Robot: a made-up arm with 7 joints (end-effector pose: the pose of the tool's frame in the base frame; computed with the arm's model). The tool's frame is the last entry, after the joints. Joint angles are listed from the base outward.
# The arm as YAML. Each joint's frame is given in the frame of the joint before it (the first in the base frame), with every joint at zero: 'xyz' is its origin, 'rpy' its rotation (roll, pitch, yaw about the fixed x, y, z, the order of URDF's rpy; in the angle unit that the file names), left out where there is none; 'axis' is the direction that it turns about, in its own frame. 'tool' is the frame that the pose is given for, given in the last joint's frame.
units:
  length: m
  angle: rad
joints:
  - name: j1
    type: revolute
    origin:
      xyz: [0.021, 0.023, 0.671]
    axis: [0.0, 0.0, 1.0]
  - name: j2
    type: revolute
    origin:
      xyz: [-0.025, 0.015, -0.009]
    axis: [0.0, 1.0, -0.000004]
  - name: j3
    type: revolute
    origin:
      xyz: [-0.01, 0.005, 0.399]
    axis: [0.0, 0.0, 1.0]
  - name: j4
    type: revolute
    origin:
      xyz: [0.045, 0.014, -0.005]
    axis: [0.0, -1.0, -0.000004]
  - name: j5
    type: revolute
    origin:
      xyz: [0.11, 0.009, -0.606]
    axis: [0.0, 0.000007, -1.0]
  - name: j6
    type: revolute
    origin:
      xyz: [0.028, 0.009, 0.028]
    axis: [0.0, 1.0, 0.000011]
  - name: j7
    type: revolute
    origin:
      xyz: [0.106, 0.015, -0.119]
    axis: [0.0, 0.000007, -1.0]
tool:
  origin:
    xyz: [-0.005, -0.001, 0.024]
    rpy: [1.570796, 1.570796, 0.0]
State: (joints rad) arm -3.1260 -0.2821 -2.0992 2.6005 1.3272 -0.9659 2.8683
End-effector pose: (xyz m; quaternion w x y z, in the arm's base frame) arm 0.5139 0.0918 1.5137 0.9462 0.2233 -0.2122 -0.0992
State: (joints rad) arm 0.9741 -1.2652 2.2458 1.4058 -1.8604 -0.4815 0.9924
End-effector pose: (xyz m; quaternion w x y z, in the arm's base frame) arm -0.6161 -0.1561 0.2324 0.0662 -0.5785 -0.0952 0.8074
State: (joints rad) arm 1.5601 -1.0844 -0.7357 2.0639 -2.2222 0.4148 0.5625
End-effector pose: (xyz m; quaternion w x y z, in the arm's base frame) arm 0.3769 -0.4375 1.4776 0.7072 0.5899 -0.3895 0.0124
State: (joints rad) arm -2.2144 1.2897 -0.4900 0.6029 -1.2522 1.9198 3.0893
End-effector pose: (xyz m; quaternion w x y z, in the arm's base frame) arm -0.1627 0.1977 0.2809 0.1624 0.5242 0.1655 0.8194
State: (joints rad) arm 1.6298 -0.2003 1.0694 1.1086 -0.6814 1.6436 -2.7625
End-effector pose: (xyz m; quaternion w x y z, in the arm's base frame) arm -0.5997 0.2493 0.8463 0.1576 0.8896 0.3370 -0.2648
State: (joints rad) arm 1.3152 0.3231 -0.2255 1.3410 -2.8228 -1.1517 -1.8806
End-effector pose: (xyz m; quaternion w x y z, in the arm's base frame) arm 0.2054 0.5408 0.7131 0.3603 0.4999 0.4656 -0.6352
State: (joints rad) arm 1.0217 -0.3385 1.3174 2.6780 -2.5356 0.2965 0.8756
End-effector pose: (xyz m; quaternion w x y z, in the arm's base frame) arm -0.4728 -0.0791 1.6363 0.2869 0.5630 -0.3620 0.6853
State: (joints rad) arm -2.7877 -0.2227 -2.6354 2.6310 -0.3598 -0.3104 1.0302
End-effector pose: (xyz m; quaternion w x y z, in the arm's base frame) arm 0.2950 0.2731 1.6865 0.1069 0.7856 0.1139 0.5987
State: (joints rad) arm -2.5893 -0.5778 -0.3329 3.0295 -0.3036 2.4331 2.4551
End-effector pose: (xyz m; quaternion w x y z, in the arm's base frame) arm 0.4122 0.2700 1.5301 0.2282 0.0767 0.8042 -0.5434
